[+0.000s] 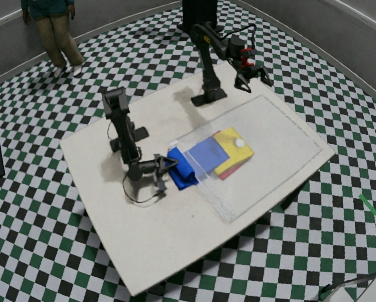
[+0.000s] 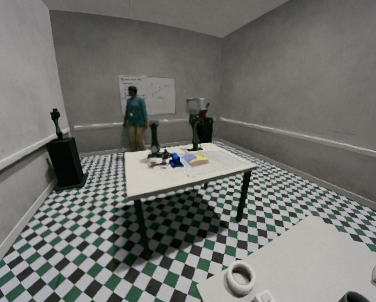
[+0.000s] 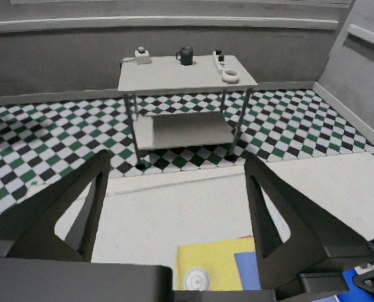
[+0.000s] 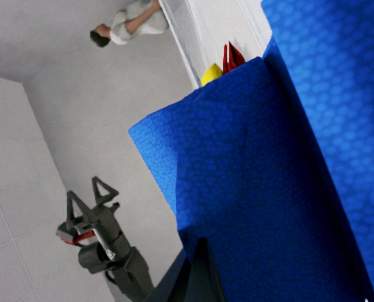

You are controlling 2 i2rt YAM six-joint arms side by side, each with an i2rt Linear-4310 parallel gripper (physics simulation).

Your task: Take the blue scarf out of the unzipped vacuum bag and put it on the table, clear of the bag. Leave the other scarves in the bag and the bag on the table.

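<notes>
The blue scarf (image 1: 181, 172) (image 2: 175, 161) (image 4: 225, 150) is partly out of the clear bag (image 1: 227, 216): a bright folded part lies at the mouth, and a paler flat part shows under the plastic. My right gripper (image 1: 173, 163) (image 4: 200, 246) is shut on the bright part, low over the table. The yellow scarf (image 1: 241, 156) (image 3: 220, 255) (image 4: 212, 76) lies in the bag, partly covered by the blue one, with the red scarf (image 1: 233, 171) (image 4: 234, 58) beneath. My left gripper (image 1: 257, 87) (image 3: 177, 156) is open and empty, above the table behind the bag.
A round white valve (image 1: 239, 143) (image 3: 196, 279) sits on the bag over the yellow scarf. The white table (image 1: 125, 250) (image 2: 145, 185) carries both arms. A side table (image 3: 175, 75) with a mug and a white ring stands away from it. A person (image 2: 135, 117) stands by the whiteboard.
</notes>
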